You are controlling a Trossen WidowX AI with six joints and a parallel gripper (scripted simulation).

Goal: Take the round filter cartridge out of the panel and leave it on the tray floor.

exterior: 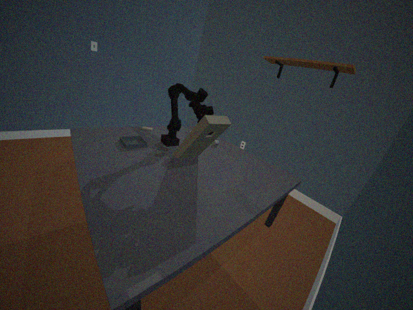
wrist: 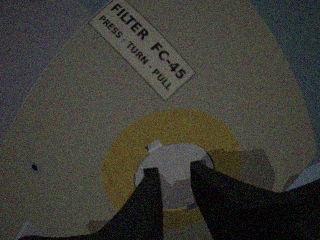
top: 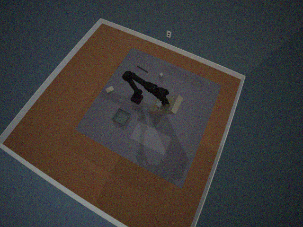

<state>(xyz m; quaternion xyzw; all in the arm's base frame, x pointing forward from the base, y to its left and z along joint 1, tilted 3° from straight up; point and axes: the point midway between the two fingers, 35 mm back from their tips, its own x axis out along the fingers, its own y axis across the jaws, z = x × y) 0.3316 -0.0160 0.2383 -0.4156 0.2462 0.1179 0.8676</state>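
Right now the white round filter cartridge is 10 mm below my gripper tip and 10 mm ahead of it. Round my gripper tip: cream service panel 80 mm below, 40 mm behind; small cream block 730 mm behind, 250 mm below, 30 mm to the right; dark square tray 430 mm behind, 270 mm to the right, 250 mm below.
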